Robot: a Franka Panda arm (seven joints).
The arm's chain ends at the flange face. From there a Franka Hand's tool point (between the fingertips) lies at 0.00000 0.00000 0.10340 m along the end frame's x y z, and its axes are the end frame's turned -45 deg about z.
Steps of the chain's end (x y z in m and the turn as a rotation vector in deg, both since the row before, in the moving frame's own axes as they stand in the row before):
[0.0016 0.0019 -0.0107 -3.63 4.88 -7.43]
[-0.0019 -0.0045 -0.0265 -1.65 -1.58 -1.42]
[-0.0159 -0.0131 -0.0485 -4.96 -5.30 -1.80]
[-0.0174 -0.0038 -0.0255 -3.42 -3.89 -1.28]
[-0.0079 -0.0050 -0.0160 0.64 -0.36 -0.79]
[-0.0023 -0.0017 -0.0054 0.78 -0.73 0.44]
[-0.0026 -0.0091 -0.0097 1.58 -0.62 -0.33]
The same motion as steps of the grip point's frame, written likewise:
[0.0021 0.0132 -0.0113 -6.02 0.88 -7.43]
[-0.0023 -0.0044 -0.0266 -0.05 -2.28 -1.42]
[-0.0150 -0.0207 -0.0493 0.24 -7.25 -1.80]
[-0.0189 -0.0155 -0.0259 0.33 -5.17 -1.28]
[-0.0017 -0.0104 -0.0160 0.71 0.20 -0.79]
[-0.0004 -0.0048 -0.0054 1.07 0.04 0.44]
[0.0058 -0.0111 -0.0097 1.56 0.68 -0.33]

